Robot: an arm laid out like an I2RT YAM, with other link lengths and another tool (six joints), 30 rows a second.
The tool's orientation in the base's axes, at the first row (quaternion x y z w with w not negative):
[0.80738, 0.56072, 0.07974, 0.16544]
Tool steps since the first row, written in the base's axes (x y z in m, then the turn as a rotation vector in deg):
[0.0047, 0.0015, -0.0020, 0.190, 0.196, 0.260]
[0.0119, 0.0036, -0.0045, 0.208, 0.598, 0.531]
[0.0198, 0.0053, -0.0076, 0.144, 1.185, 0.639]
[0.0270, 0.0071, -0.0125, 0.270, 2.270, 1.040]
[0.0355, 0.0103, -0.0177, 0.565, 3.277, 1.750]
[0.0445, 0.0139, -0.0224, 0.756, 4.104, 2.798]
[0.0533, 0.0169, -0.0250, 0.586, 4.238, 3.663]
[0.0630, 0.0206, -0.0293, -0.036, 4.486, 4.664]
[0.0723, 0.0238, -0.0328, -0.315, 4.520, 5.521]
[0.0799, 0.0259, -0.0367, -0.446, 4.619, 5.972]
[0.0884, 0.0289, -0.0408, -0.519, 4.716, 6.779]
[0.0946, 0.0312, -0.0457, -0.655, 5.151, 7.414]
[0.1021, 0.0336, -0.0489, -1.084, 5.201, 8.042]
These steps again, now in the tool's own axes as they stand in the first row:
[0.0032, 0.0029, 0.0031, 0.236, 0.198, -0.218]
[0.0079, 0.0077, 0.0073, 0.602, 0.183, -0.536]
[0.0125, 0.0130, 0.0124, 1.120, -0.021, -0.761]
[0.0170, 0.0170, 0.0189, 2.153, -0.110, -1.288]
[0.0233, 0.0216, 0.0258, 3.157, 0.084, -2.037]
[0.0302, 0.0267, 0.0324, 3.936, 0.364, -3.101]
[0.0363, 0.0326, 0.0371, 3.951, 0.480, -3.985]
[0.0434, 0.0384, 0.0435, 3.902, 0.212, -5.158]
[0.0500, 0.0443, 0.0491, 3.785, 0.261, -6.051]
[0.0549, 0.0490, 0.0547, 3.805, 0.276, -6.530]
[0.0609, 0.0540, 0.0607, 3.824, 0.469, -7.323]
[0.0656, 0.0570, 0.0668, 4.144, 0.438, -8.035]
[0.0707, 0.0617, 0.0717, 4.001, 0.269, -8.765]

